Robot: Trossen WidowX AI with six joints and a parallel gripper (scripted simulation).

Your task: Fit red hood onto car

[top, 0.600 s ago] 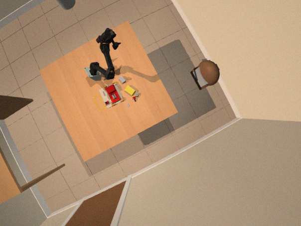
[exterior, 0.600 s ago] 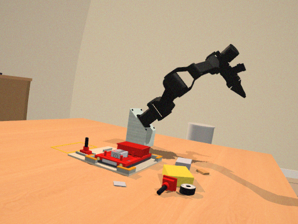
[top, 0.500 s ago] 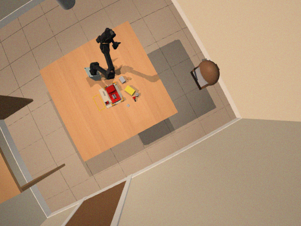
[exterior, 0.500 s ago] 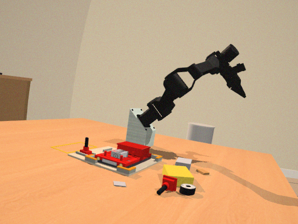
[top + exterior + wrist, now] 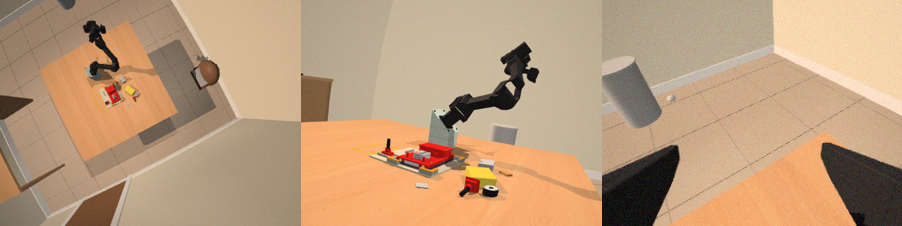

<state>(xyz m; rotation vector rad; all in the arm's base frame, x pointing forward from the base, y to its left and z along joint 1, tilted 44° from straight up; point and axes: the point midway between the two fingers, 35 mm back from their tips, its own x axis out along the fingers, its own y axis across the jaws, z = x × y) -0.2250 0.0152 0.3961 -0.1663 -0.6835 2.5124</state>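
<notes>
My gripper tip is now 50 cm short of the hood, 32 cm above it and 22 cm to the left of it. Round my gripper tip: pale jig: 56 cm ahead, 35 cm below, 24 cm to the right; then grey engine block: 60 cm ahead, 34 cm below, 22 cm to the right; then yellow block: 61 cm ahead, 35 cm below, 3 cm to the right.
</notes>
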